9 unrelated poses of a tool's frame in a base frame.
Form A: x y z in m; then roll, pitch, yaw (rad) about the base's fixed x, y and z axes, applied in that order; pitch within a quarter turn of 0, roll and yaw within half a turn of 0.
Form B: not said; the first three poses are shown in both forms.
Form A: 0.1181 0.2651 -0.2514 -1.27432 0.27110 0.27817
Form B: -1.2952 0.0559 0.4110 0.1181 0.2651 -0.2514
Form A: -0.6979 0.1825 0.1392 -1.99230 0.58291 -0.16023
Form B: -1.8767 0.5234 0.4728 -0.6979 0.1825 0.1392
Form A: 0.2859 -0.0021 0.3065 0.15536 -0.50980 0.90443
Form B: 0.3724 -0.4058 0.9220 0.2859 -0.0021 0.3065
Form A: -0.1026 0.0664 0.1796 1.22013 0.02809 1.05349
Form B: 1.0850 0.6605 0.8979 -0.1026 0.0664 0.1796
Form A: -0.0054 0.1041 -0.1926 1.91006 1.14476 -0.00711
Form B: 1.6740 0.7560 -1.0810 -0.0054 0.1041 -0.1926
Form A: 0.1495 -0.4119 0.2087 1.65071 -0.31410 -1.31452
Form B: 1.1814 -1.2223 -0.7378 0.1495 -0.4119 0.2087
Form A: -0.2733 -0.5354 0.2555 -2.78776 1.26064 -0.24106
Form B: -2.1593 0.5519 1.5532 -0.2733 -0.5354 0.2555
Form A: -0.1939 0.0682 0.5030 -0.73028 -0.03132 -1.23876
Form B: -0.6521 0.4258 -1.1916 -0.1939 0.0682 0.5030
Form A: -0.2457 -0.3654 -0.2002 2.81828 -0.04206 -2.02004
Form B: 1.5400 -2.4709 -0.3695 -0.2457 -0.3654 -0.2002
